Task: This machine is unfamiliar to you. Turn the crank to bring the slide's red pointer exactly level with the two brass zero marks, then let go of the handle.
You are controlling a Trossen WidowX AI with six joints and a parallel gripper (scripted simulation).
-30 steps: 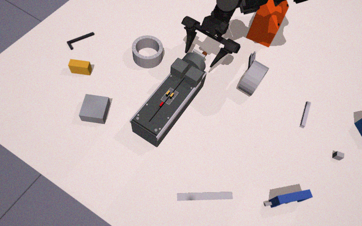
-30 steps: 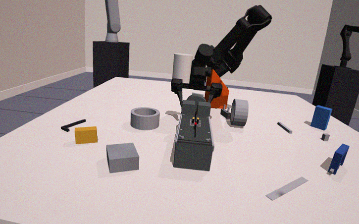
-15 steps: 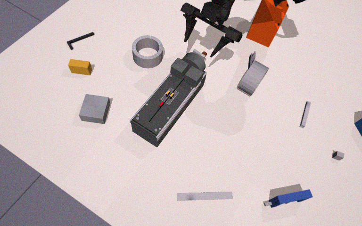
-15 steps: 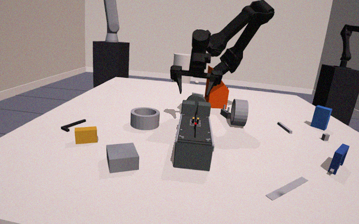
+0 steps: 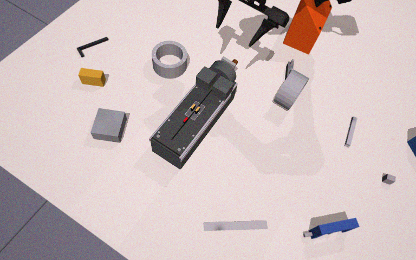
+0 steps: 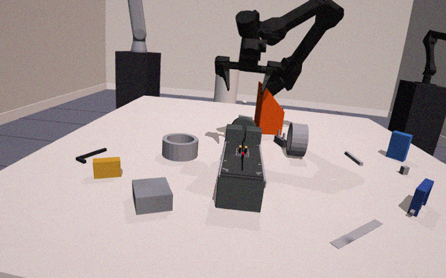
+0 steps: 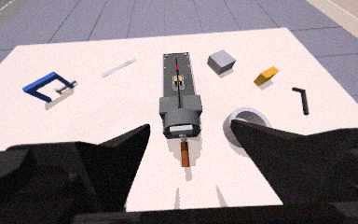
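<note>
The crank handle lies 130 mm below my gripper tip and 20 mm behind it. The rest, counted from my gripper tip: red pointer 200 mm ahead, 110 mm below, 30 mm to the left; grey cube 310 mm ahead, 170 mm below, 140 mm to the right; yellow block 280 mm to the right, 240 mm ahead, 170 mm below.
</note>
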